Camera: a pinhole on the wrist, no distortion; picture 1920 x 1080 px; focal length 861.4 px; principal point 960.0 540.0 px. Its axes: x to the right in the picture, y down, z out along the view. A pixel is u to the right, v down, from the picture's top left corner.
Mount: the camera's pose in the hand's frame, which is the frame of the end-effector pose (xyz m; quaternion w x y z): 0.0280 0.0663 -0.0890 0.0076 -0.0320 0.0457 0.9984
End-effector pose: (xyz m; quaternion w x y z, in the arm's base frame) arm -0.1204 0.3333 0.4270 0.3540 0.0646 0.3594 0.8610
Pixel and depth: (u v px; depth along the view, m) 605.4 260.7 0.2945
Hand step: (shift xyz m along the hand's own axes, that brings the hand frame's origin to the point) 0.1321 0.1869 0.2028
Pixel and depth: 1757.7 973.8 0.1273
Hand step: -0.0988 0.0156 0.0357
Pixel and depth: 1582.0 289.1 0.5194
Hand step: -0.3763 0.2692 0.3892
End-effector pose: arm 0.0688 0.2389 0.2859 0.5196 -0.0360 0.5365 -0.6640
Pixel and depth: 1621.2 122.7 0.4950
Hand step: -0.3781 0.3551 0.3566
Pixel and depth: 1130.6 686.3 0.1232
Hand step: -0.0045 0.0571 0.0338
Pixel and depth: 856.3 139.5 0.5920
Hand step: 0.0667 0.3938 0.4789
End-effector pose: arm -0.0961 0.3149 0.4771 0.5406 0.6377 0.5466 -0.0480
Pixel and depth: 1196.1 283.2 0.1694
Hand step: -0.0281 0.1327 0.0718
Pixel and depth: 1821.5 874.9 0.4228
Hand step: -0.4236 -0.0534 0.3188
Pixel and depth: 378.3 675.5 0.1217
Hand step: 0.1020 0.0574 0.0390
